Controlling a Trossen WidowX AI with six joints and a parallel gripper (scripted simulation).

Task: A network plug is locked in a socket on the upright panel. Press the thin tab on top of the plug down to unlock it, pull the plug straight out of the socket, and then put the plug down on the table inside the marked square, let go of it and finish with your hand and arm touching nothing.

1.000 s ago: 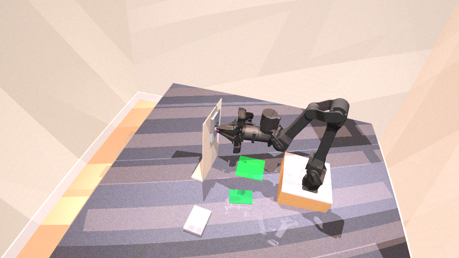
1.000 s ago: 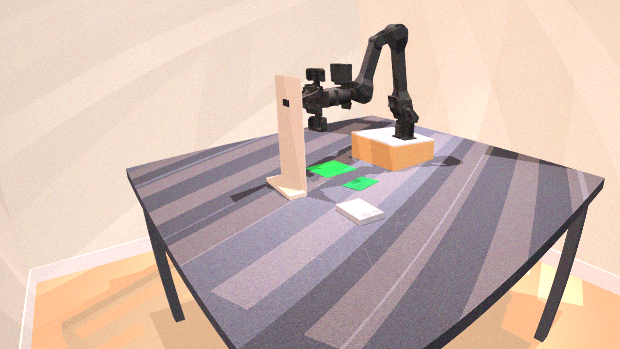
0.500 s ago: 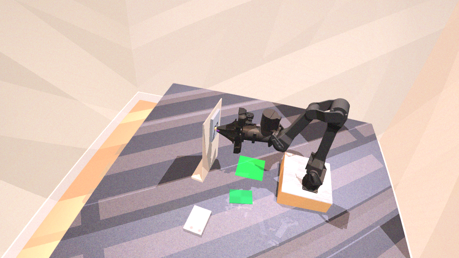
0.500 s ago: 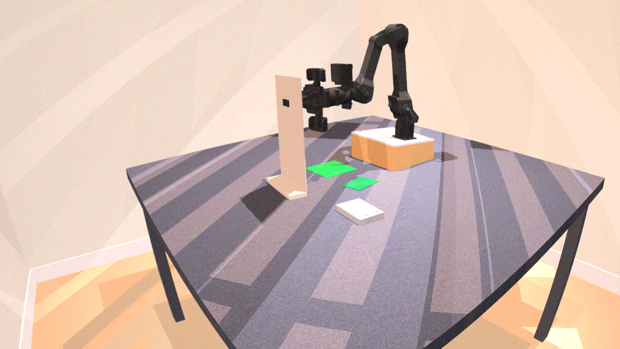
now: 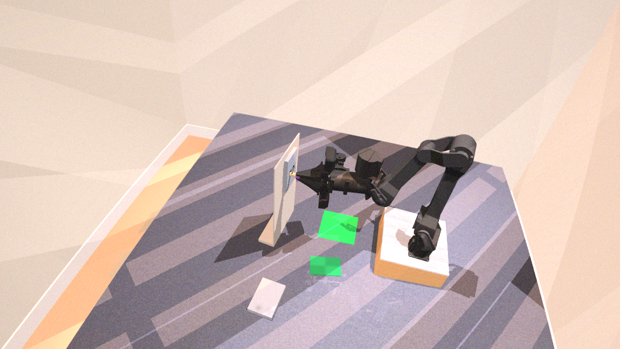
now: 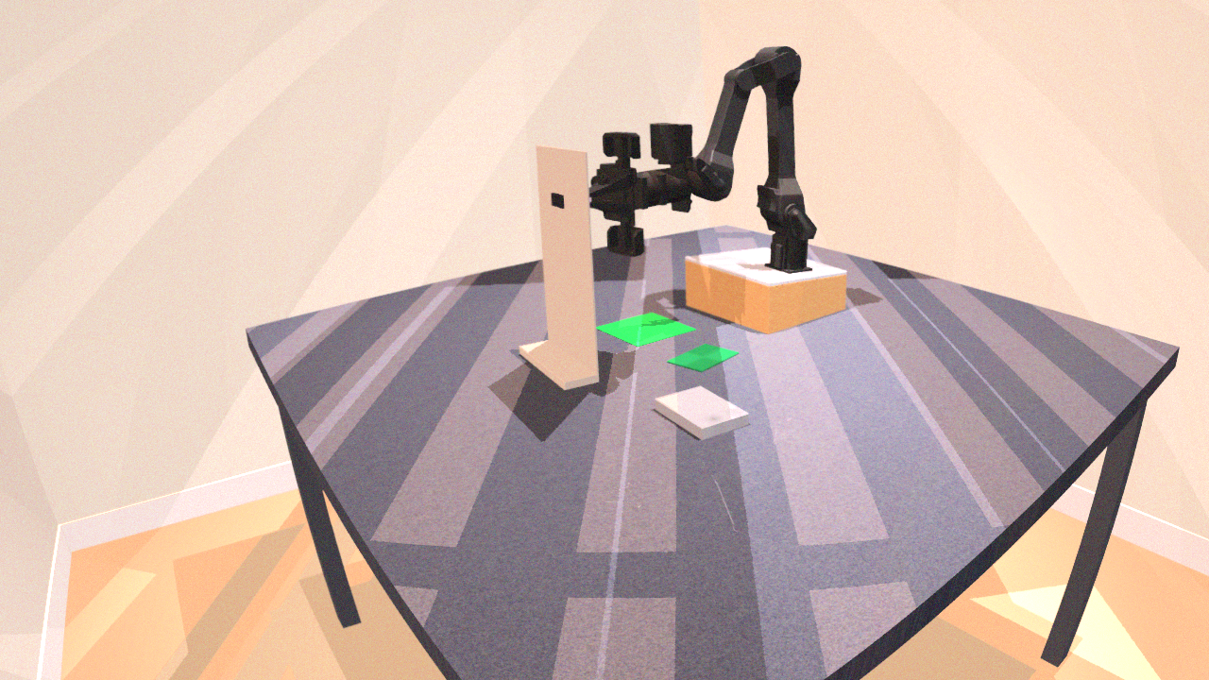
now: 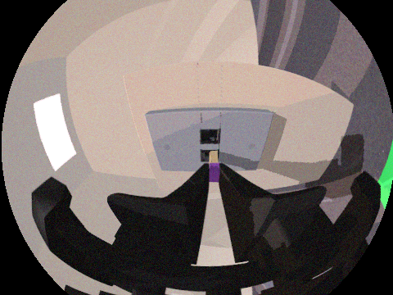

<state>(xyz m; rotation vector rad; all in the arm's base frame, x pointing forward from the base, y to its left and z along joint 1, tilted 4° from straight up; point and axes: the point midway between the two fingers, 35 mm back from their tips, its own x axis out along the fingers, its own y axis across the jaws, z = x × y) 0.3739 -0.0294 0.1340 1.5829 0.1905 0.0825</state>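
My gripper tip is now 30 mm short of the panel, 10 mm to the left of it and 90 mm above it. Also, from my gripper tip: network plug (10 mm ahead).
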